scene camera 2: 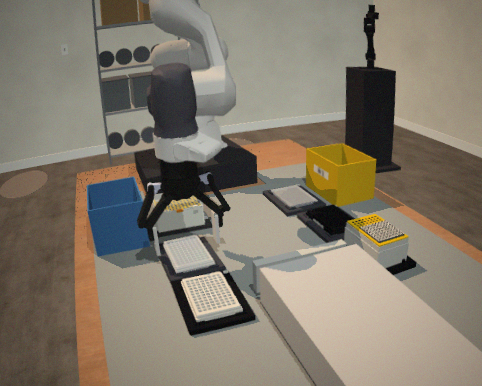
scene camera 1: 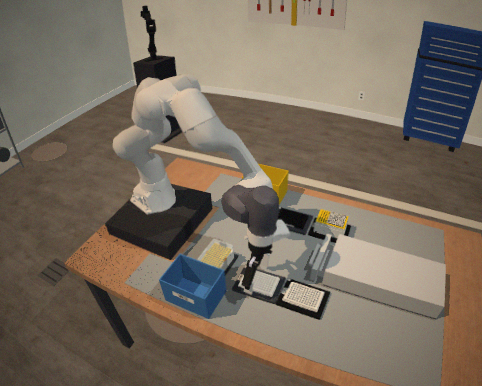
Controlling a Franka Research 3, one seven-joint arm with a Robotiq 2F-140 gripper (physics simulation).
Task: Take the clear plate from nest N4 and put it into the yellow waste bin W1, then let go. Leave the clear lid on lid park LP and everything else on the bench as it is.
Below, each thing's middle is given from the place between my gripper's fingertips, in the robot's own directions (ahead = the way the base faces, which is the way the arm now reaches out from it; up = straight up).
The clear plate (scene camera 2: 186, 254) is 10 mm below my hand and 10 mm ahead of it. Round my hand: tip box (scene camera 2: 385, 243): 390 mm to the left, 140 mm ahead, 20 mm above; black plate (scene camera 2: 330, 218): 370 mm to the left, 40 mm behind, 10 mm below; white plate (scene camera 2: 210, 297): 180 mm ahead, 20 mm to the left, 10 mm below.
